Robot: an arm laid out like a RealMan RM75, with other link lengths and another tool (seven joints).
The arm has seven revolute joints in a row. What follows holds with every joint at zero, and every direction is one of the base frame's. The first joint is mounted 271.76 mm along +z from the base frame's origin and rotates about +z. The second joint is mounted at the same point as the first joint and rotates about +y. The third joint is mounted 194.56 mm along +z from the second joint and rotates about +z. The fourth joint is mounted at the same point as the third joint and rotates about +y. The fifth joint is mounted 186.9 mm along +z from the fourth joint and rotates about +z. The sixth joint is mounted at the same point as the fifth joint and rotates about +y. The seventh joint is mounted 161.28 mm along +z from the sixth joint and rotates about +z. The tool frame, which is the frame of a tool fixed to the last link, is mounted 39 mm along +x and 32 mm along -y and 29 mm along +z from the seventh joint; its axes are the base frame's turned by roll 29.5, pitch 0 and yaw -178.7 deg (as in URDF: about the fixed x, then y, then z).
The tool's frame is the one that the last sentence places.
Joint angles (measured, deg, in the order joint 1, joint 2, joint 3, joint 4, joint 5, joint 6, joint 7), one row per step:
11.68, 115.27, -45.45, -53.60, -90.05, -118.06, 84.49
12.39, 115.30, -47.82, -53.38, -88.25, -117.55, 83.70
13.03, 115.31, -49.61, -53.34, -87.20, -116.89, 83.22
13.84, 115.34, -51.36, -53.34, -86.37, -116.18, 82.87
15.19, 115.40, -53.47, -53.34, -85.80, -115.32, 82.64
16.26, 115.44, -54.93, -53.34, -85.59, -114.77, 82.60
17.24, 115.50, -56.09, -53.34, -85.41, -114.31, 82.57
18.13, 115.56, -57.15, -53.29, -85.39, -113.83, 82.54
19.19, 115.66, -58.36, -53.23, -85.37, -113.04, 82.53
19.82, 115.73, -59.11, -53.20, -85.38, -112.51, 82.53
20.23, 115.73, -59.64, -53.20, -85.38, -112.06, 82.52
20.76, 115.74, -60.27, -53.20, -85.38, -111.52, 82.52
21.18, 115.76, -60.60, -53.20, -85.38, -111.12, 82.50
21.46, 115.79, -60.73, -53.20, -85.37, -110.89, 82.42
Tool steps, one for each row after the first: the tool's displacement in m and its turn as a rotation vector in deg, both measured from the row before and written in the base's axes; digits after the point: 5 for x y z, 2 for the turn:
-0.00883, 0.00286, -0.00371, -0.19, 0.73, 2.19
-0.00608, 0.00269, -0.00318, -0.20, 0.19, 1.46
-0.00630, 0.00285, -0.00360, -0.36, 0.05, 1.45
-0.00826, 0.00351, -0.00541, -0.83, -0.23, 1.90
-0.00590, 0.00211, -0.00417, -0.78, -0.30, 1.37
-0.00536, 0.00192, -0.00340, -0.61, -0.22, 1.20
-0.00438, 0.00156, -0.00349, -0.61, -0.32, 1.00
-0.00502, 0.00244, -0.00415, -0.55, -0.42, 1.00
-0.00294, 0.00145, -0.00265, -0.32, -0.29, 0.57
-0.00172, 0.00125, -0.00164, -0.13, -0.28, 0.34
-0.00227, 0.00155, -0.00200, -0.16, -0.32, 0.44
-0.00178, 0.00151, -0.00111, 0.01, -0.19, 0.31
-0.00128, 0.00113, -0.00049, 0.10, -0.06, 0.24

